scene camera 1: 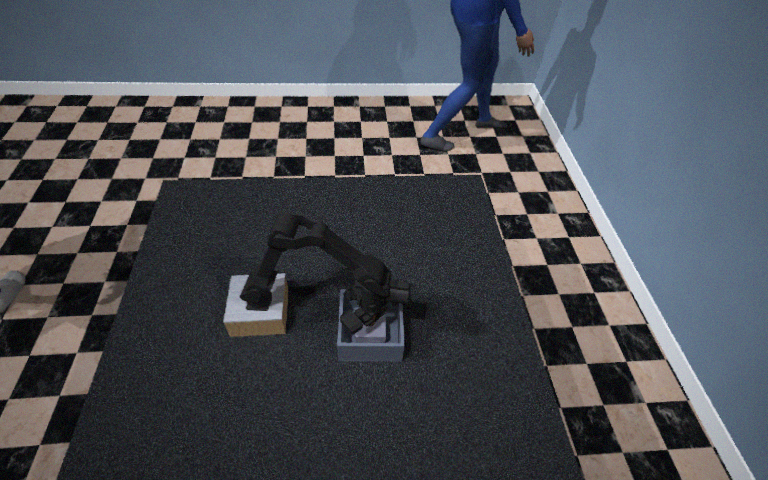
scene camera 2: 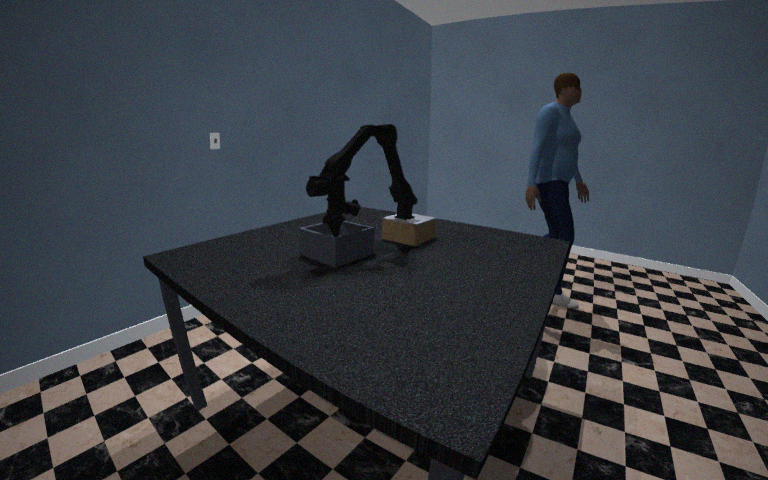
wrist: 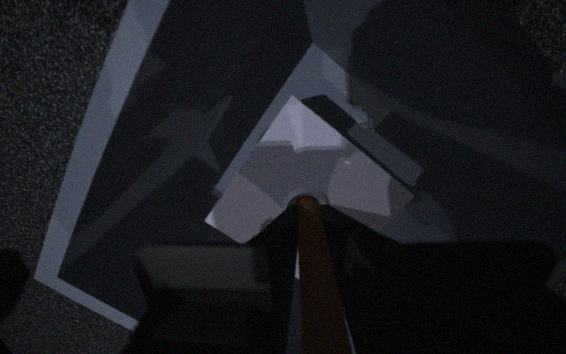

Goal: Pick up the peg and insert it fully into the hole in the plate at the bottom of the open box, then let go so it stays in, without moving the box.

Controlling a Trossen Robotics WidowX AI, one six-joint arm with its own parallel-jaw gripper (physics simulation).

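Where they show: gripper, between the fingertips: (scene camera 1: 371, 322) (wrist: 308, 212); arm's base, origin of its link: (scene camera 1: 259, 301) (scene camera 2: 404, 217).
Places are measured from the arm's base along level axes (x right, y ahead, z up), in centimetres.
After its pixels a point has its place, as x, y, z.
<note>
The orange-brown peg (wrist: 317, 290) @[3.6, 34.0, 2.2] points down at the plate in the wrist view. Its far end is at the round hole (wrist: 295, 196) @[3.2, 32.8, -2.9], whose rim shows around it; how deep it sits cannot be told. The pale plate (scene camera 1: 370, 335) @[7.5, 34.1, -3.2] (wrist: 300, 170) @[1.9, 32.1, -3.2] is a block at the bottom of the grey open box (scene camera 1: 370, 352) @[12.9, 34.4, -3.1] (scene camera 2: 336, 249) @[-6.5, 42.4, -2.9] (wrist: 95, 145) @[5.0, 25.1, 0.8], turned relative to the walls in the wrist view. My gripper (scene camera 1: 362, 320) @[3.4, 34.0, -2.9] (scene camera 2: 335, 230) @[3.4, 34.0, -2.9] (wrist: 308, 212) @[3.4, 34.0, -2.9] is shut on the peg, reaching down inside the box. The dark fingers hide part of the plate. The peg cannot be made out in the scene views.
The arm's base stands on a white-topped wooden block (scene camera 1: 256, 327) @[6.5, 0.0, -4.1] (scene camera 2: 407, 232) @[-6.7, 6.3, -4.1], beside the box on the dark table (scene camera 1: 283, 407) @[27.8, 11.4, -9.0] (scene camera 2: 396, 322) @[-42.5, 55.4, -9.0]. The box walls surround the fingers. A person (scene camera 1: 478, 56) (scene camera 2: 557, 147) is on the floor beyond the table.
</note>
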